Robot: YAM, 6 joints.
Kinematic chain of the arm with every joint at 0, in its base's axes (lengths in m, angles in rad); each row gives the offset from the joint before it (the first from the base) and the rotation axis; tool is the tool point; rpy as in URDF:
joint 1: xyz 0 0 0.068 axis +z
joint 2: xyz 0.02 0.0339 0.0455 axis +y
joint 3: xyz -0.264 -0.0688 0 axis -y
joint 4: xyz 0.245 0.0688 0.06 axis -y
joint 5: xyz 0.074 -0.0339 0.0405 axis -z
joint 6: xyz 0.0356 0 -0.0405 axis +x
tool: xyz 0 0 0 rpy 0 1.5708 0
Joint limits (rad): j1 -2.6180..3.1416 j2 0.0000..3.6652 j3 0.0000..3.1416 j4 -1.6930..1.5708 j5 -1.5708..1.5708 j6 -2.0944..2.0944
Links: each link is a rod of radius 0.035 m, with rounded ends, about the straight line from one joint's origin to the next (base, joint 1, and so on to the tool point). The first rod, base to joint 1, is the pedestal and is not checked.
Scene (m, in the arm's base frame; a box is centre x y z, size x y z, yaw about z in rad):
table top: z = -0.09
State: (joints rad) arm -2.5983 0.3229 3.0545 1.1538 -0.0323 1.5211
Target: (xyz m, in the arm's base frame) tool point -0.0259 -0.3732 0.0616
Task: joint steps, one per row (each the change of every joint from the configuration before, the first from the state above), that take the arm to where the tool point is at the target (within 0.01 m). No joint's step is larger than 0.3 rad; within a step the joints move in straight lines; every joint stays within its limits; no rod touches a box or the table.
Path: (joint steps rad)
1: 0.1183 0.2207 -0.2725 -0.0835 -0.0111 0.0000
2: 0.1184 0.2207 -0.2725 -0.0834 -0.0111 0.0000
3: 0.1183 0.2206 -0.2725 -0.0835 -0.0112 0.0000
4: 0.1184 0.2207 -0.2725 -0.0834 -0.0111 0.0000
5: 0.1183 0.2207 -0.2725 -0.0835 -0.0111 0.0000
6: 0.1183 0.2207 -0.2725 -0.0834 -0.0111 0.0000
7: 0.1184 0.2207 -0.2725 -0.0835 -0.0112 0.0000
8: 0.1183 0.2206 -0.2725 -0.0834 -0.0111 0.0000

